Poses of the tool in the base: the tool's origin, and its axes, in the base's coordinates. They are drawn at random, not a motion.
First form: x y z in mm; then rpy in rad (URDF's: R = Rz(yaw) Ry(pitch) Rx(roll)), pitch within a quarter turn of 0, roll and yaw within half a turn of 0.
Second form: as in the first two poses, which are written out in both.
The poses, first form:
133 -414 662 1.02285 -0.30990 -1.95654
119 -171 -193 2.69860 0.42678 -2.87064
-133 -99 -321 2.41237 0.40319 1.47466
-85 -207 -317 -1.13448 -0.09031 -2.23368
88 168 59 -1.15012 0.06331 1.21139
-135 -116 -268 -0.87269 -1.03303 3.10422
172 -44 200 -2.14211 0.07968 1.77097
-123 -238 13 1.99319 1.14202 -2.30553
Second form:
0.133 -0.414 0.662 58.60 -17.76 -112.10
0.119 -0.171 -0.193 154.62 24.45 -164.48
-0.133 -0.099 -0.321 138.22 23.10 84.49
-0.085 -0.207 -0.317 -65.00 -5.17 -127.98
0.088 0.168 0.059 -65.90 3.63 69.41
-0.135 -0.116 -0.268 -50.00 -59.19 177.86
0.172 -0.044 0.200 -122.73 4.57 101.47
-0.123 -0.238 0.013 114.20 65.43 -132.10

